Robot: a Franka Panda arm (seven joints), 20 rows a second.
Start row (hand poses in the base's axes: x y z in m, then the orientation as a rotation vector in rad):
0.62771, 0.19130, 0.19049, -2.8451, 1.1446, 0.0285
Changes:
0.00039, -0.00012, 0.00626, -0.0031, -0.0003, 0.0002
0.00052, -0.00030, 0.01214, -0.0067, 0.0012, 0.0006
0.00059, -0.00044, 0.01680, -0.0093, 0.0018, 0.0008
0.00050, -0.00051, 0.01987, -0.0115, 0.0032, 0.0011
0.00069, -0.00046, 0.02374, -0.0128, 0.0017, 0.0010
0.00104, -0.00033, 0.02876, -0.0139, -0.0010, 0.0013
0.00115, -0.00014, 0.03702, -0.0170, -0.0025, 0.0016
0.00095, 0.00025, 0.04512, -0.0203, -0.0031, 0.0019
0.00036, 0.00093, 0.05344, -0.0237, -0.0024, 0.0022
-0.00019, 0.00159, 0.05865, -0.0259, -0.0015, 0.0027
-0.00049, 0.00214, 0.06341, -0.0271, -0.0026, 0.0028
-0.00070, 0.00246, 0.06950, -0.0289, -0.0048, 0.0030
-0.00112, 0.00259, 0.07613, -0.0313, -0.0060, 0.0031
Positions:
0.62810, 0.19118, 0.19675, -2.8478, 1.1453, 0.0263
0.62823, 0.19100, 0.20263, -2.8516, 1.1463, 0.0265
0.62830, 0.19086, 0.20729, -2.8542, 1.1470, 0.0259
0.62821, 0.19079, 0.21036, -2.8567, 1.1476, 0.0266
0.62840, 0.19084, 0.21423, -2.8573, 1.1479, 0.0237
0.62875, 0.19097, 0.21925, -2.8576, 1.1473, 0.0193
0.62886, 0.19116, 0.22751, -2.8600, 1.1476, 0.0154
0.62866, 0.19155, 0.23561, -2.8628, 1.1482, 0.0126
0.62807, 0.19223, 0.24393, -2.8662, 1.1491, 0.0117
0.62752, 0.19289, 0.24914, -2.8687, 1.1493, 0.0118
0.62722, 0.19344, 0.25390, -2.8694, 1.1493, 0.0095
0.62701, 0.19376, 0.25999, -2.8704, 1.1492, 0.0053
0.62659, 0.19389, 0.26662, -2.8721, 1.1496, 0.0022

